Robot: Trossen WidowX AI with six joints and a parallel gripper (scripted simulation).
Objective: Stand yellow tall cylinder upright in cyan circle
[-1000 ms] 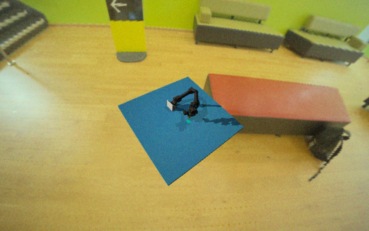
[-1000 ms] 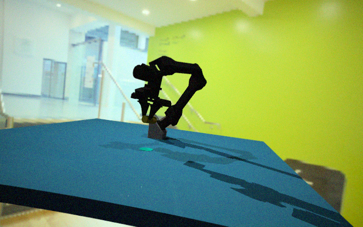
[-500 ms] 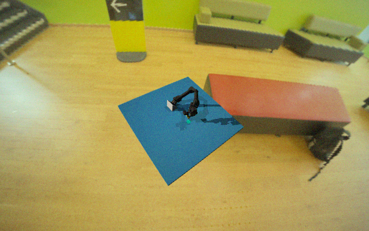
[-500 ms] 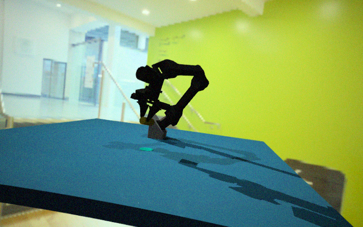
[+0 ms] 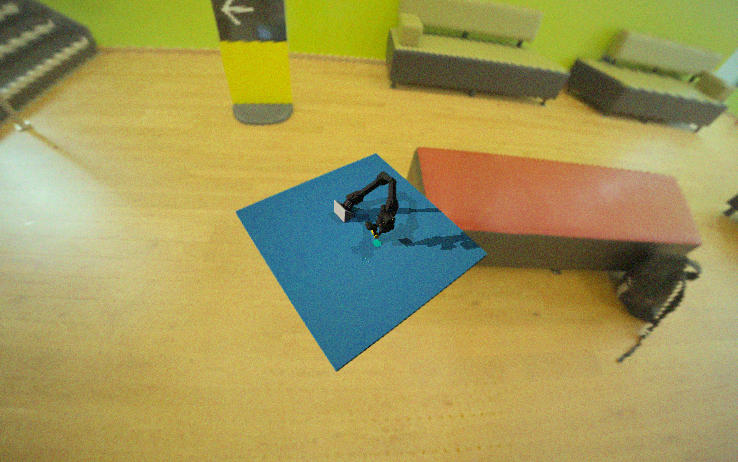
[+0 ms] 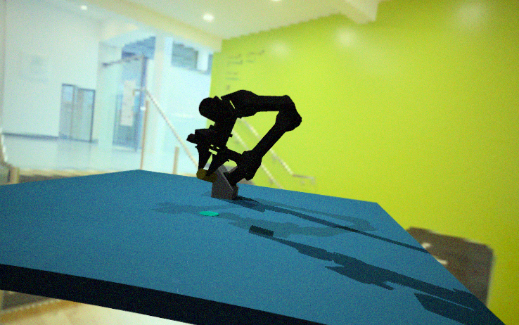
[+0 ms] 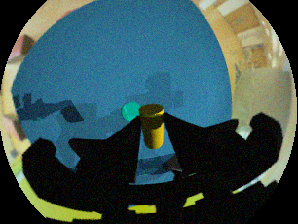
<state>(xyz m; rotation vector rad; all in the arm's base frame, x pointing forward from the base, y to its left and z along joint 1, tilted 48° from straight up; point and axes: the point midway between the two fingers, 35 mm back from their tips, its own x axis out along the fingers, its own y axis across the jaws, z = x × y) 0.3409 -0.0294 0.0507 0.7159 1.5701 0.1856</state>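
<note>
Right now my gripper tip is 3 cm to the right of the cyan circle and 12 cm above it. From my gripper tip the other things lie so: yellow tall cylinder 2 cm behind, 1 cm to the left, 1 cm below.
</note>
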